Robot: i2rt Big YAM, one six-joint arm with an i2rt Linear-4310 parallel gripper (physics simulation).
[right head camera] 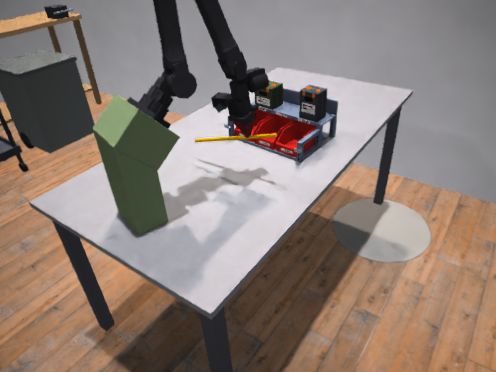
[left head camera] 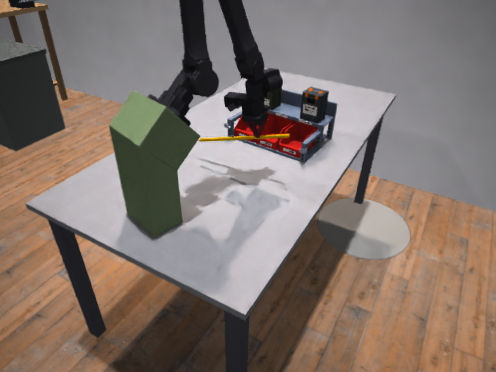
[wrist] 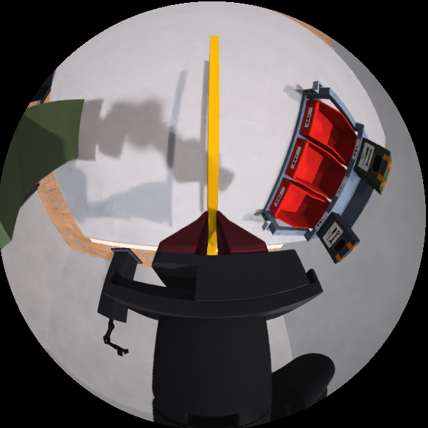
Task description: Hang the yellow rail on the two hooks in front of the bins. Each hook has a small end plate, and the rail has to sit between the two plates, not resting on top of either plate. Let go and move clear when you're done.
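Pixels of known places: gripper, fingertip midpoint: [right head camera: 247, 136] [left head camera: 257, 136]; arm's base, origin of the base link: [right head camera: 147, 115] [left head camera: 167, 113].
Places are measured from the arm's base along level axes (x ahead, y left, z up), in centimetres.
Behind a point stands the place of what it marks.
Observation:
The yellow rail [left head camera: 220, 139] {x 28.4, y -4.8, z -21.8 cm} [right head camera: 215, 139] {x 28.4, y -5.5, z -21.4 cm} [wrist: 214, 110] is held in the air over the table, apart from the bin rack. My gripper [left head camera: 258, 135] {x 26.6, y -19.7, z -17.2 cm} [right head camera: 248, 135] {x 26.6, y -19.7, z -17.2 cm} [wrist: 212, 215] is shut on the rail, with its dark red fingertips on either side of it. In the wrist view the rail runs straight away from the fingers, to the left of the rack. One hook [wrist: 316, 86] shows at the far front corner of the rack, the other hook [wrist: 266, 223] at the near front corner. The red bins [left head camera: 299, 140] {x 57.3, y -30.1, z -32.3 cm} [right head camera: 295, 137] {x 58.0, y -27.9, z -31.9 cm} [wrist: 320, 162] stand behind the hooks.
The blue-grey rack [left head camera: 327, 131] {x 65.2, y -40.8, z -29.9 cm} [wrist: 350, 197] carries a dark box [left head camera: 314, 105] {x 57.2, y -34.7, z -15.4 cm} [right head camera: 313, 103] {x 57.0, y -35.2, z -15.2 cm} [wrist: 339, 239] and a green box [right head camera: 269, 95] {x 63.5, y -14.3, z -16.6 cm} [wrist: 375, 165] on its rear shelf. A tall green bent block [left head camera: 152, 185] {x -14.7, y -1.2, z -15.1 cm} [right head camera: 137, 185] {x -13.2, y -2.0, z -15.8 cm} [wrist: 45, 140] stands on the table [left head camera: 150, 250] {x -21.7, y -1.8, z -33.2 cm}, beside the arm.

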